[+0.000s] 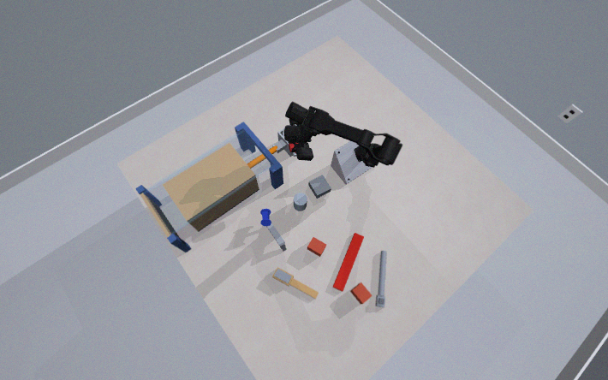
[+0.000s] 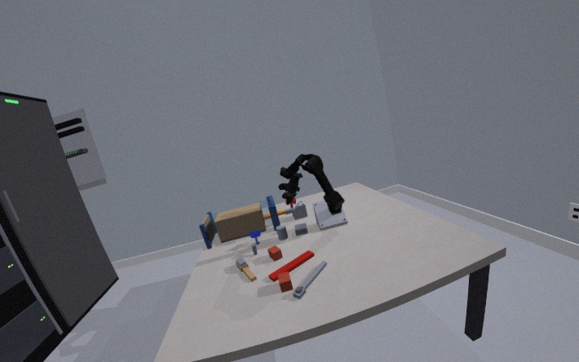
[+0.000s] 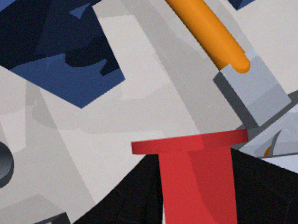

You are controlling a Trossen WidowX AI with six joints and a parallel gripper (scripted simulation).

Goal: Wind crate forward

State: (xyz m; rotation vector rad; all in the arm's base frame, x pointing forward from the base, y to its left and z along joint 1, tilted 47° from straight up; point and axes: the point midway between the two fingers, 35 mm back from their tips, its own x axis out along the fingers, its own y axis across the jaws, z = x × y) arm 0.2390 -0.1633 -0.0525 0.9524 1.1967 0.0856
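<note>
My gripper tip is now 30 mm to the left of the red-knobbed handle, 30 mm past it and 30 mm above it. The rest, counted from my gripper tip: red knob: 20 mm behind, 10 mm to the left; blue frame: 100 mm ahead, 70 mm to the right, 30 mm below; grey winch: 100 mm below, 90 mm to the right, 70 mm behind.
</note>
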